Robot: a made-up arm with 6 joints.
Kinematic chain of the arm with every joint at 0, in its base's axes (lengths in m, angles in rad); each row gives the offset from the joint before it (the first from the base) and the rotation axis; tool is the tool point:
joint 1: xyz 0 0 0.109 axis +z
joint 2: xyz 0 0.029 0 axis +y
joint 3: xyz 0 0 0.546 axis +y
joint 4: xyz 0 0 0.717 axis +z
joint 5: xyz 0 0 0 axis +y
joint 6: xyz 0 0 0.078 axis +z
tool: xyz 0 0 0
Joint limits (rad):
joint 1: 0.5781..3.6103
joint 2: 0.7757..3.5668
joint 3: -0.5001..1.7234
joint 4: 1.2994..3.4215
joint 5: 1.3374..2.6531
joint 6: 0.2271..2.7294
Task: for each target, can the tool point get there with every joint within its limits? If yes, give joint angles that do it. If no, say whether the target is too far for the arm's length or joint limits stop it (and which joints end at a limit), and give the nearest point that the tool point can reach.
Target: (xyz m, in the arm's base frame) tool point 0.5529 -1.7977 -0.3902
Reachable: no: too far | nearest point 0.2840 -0.9233 -0.3892 | short by 0.915 m
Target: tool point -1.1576 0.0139 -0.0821
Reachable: yes | joints 3.0892 1.4727 0.5510 2.7900 2.4178 1.9489
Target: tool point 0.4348 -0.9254 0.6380
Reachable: no: joint limits stop it (at a limit: joint 2, joint 3, joint 4, joint 5) | nearest point 0.3555 -0.7567 0.0301 | short by 0.636 m
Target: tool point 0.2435 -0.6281 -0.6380
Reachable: yes | joints 2.0769 3.1761 1.2741 1.9694 2.0865 2.0615
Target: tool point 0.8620 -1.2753 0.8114
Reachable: no: too far | nearest point 0.4682 -0.6927 0.0301 | short by 1.051 m
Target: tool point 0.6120 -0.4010 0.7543
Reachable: no: joint limits stop it (at a limit: joint 2, joint 3, joint 4, joint 5) | nearest point 0.6993 -0.4582 0.0301 | short by 0.732 m
